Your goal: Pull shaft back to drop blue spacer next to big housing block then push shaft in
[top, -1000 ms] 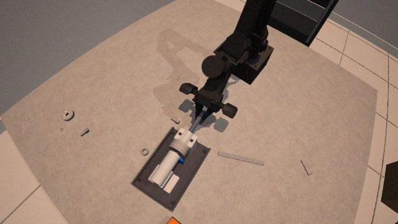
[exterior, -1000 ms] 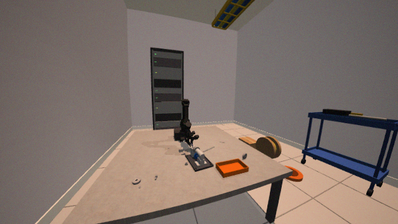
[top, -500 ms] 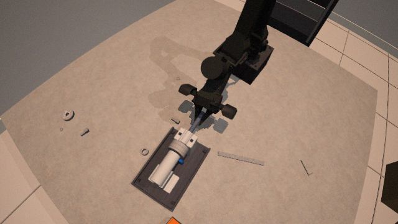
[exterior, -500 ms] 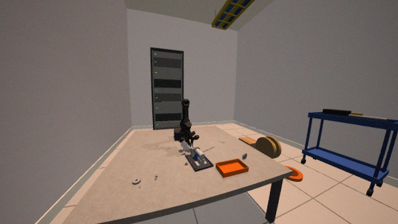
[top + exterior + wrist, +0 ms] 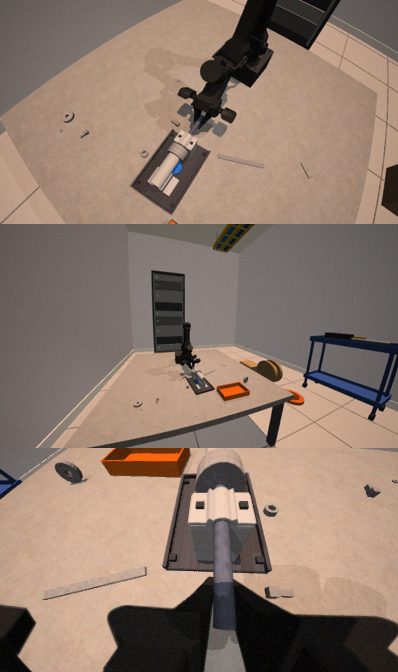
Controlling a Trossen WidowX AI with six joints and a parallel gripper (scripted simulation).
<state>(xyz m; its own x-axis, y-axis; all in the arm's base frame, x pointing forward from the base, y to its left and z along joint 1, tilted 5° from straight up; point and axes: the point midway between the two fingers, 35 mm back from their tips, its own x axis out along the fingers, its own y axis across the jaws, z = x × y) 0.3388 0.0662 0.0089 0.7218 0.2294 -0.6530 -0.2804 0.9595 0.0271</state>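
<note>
Now: gripper tip 13 cm short of the blue spacer, 4 cm to the right of it and 4 cm above it. From my gripper tip the other things lie so: dark grey shaft: 4 cm ahead, 1 cm to the left, 2 cm above; grey strip: 5 cm behind, 17 cm to the left, 5 cm below; orange tray: 28 cm ahead, 26 cm to the left, 5 cm below.
</note>
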